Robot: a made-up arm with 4 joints.
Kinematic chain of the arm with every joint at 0, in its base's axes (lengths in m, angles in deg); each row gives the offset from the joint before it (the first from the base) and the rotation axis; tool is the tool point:
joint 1: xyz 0 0 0.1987 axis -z
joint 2: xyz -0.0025 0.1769 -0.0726 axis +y
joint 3: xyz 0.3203 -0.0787 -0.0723 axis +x
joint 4: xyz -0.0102 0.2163 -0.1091 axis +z
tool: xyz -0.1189 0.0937 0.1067
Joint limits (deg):
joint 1: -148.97..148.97
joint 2: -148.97..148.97
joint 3: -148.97..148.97
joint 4: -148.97..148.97
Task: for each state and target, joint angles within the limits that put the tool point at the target. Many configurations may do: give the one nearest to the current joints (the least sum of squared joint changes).
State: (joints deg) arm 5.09 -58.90 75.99 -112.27
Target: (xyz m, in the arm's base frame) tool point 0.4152 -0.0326 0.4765
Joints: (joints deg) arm 46.41 -30.57 50.57 -116.66
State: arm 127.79 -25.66 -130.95 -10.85
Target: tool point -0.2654 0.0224 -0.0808
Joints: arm 148.76 -8.22 -146.86 3.32
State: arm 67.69 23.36 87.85 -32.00
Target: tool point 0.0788 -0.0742 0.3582
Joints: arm 59.53 -16.91 104.96 16.65
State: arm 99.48 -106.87 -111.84 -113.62
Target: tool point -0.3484 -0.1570 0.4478
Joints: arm 124.71 -79.04 -146.78 -78.64
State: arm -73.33 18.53 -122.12 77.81
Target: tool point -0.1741 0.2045 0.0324
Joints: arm -116.28 -13.06 -110.97 98.48
